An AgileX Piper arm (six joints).
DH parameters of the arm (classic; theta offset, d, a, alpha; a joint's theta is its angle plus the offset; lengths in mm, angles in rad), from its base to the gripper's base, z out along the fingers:
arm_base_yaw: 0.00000 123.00 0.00 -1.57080
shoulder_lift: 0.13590 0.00 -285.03 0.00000
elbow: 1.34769 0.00 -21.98 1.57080
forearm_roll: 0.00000 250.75 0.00 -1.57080
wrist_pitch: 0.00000 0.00 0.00 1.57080
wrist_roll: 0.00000 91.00 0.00 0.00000
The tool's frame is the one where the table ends.
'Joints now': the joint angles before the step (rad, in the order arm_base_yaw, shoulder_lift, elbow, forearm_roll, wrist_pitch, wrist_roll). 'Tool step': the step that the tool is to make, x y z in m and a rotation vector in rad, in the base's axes. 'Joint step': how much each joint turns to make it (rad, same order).
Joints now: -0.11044, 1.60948, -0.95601, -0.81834, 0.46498, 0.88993
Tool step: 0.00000, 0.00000, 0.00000, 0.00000, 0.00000, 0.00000
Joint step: 0.00000, 0.00000, 0.00000, 0.00000, 0.00000, 0.00000
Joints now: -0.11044, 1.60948, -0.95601, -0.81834, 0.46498, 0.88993
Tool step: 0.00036, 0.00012, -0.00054, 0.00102, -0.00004, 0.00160
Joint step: 0.00002, 0.00184, 0.00001, -0.00002, -0.00259, 0.00003
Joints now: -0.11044, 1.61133, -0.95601, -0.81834, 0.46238, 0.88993
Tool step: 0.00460, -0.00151, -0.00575, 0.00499, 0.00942, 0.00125
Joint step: -0.00476, 0.02623, -0.00959, -0.00002, -0.00982, 0.00002
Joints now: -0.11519, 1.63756, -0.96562, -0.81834, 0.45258, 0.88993
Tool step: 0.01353, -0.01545, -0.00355, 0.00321, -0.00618, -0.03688
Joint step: -0.04108, 0.05818, -0.05850, 0.00101, -0.00785, 0.00002
